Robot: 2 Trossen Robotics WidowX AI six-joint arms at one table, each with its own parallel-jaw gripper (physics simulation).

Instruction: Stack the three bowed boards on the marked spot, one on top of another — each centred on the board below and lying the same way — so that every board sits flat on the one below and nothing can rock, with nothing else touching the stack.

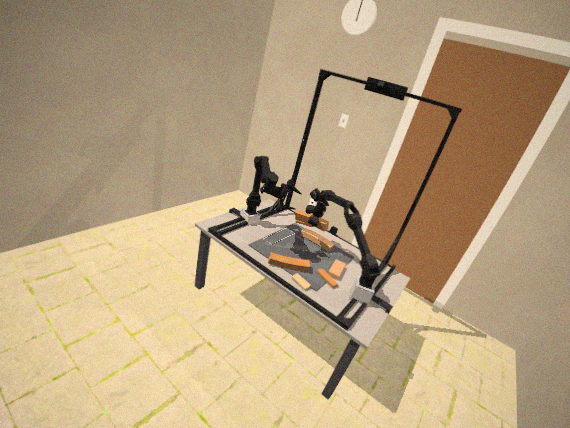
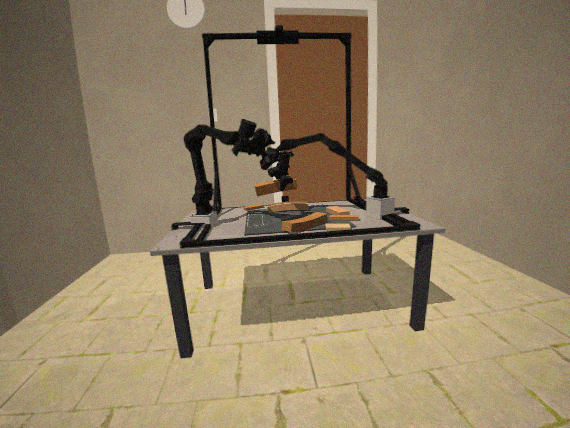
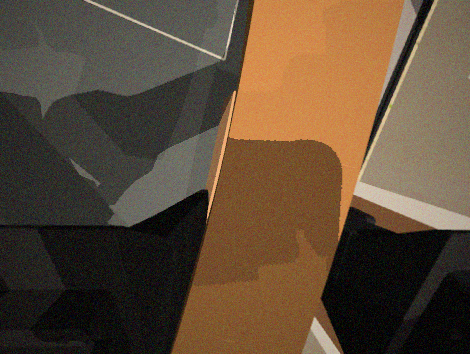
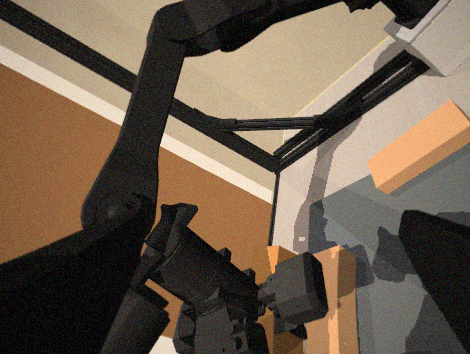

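Where they show: left gripper, fingertip midpoint: (image 2: 280, 189) (image 3: 247, 197) (image 4: 287, 340); right gripper, fingertip midpoint: (image 1: 298, 201) (image 2: 277, 151) (image 4: 271, 221); left arm's base, origin of the base link: (image 1: 365, 283) (image 2: 380, 197) (image 4: 419, 7); right arm's base, origin of the base link: (image 1: 250, 212) (image 2: 203, 213).
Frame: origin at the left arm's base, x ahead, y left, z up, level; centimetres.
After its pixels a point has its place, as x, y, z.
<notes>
My left gripper (image 1: 315, 211) (image 2: 284, 177) (image 3: 247, 197) @[38.1, -38.4, 3.5] is shut on one bowed wooden board (image 1: 312, 220) (image 2: 274, 187) @[42.0, -37.1, 5.3] (image 3: 304, 105) @[42.9, -38.7, 8.2] (image 4: 339, 281) and holds it tilted, well above the back of the dark mat (image 1: 262, 245) @[62.4, -13.2, -9.4] (image 3: 128, 70) @[48.0, -31.3, -9.4]. The marked spot (image 1: 271, 233) (image 3: 163, 33) is a white outlined rectangle on the mat, and nothing lies on it. A second bowed board (image 1: 317, 239) @[32.6, -36.5, -5.4] (image 2: 287, 206) @[34.5, -37.1, -6.4] lies in the middle of the mat. The third bowed board (image 1: 289, 262) @[42.3, -1.7, -5.8] (image 2: 304, 222) @[45.2, 0.2, -6.1] lies near the front edge. My right gripper (image 1: 293, 188) (image 2: 270, 143) @[48.8, -16.3, 24.7] is open and empty, raised beside the left gripper.
Three small flat wooden pieces (image 1: 337, 268) @[15.4, -14.4, -6.7] (image 1: 327, 278) @[19.4, -3.1, -7.8] (image 1: 301, 281) @[32.2, 7.5, -8.0] lie on the mat's right end. Another thin piece (image 2: 254, 207) @[46.9, -58.3, -8.9] lies at the left of the mat. A black frame (image 1: 309, 127) @[64.0, -74.1, 55.6] stands over the table (image 1: 368, 327) @[-6.3, 19.9, -10.0].
</notes>
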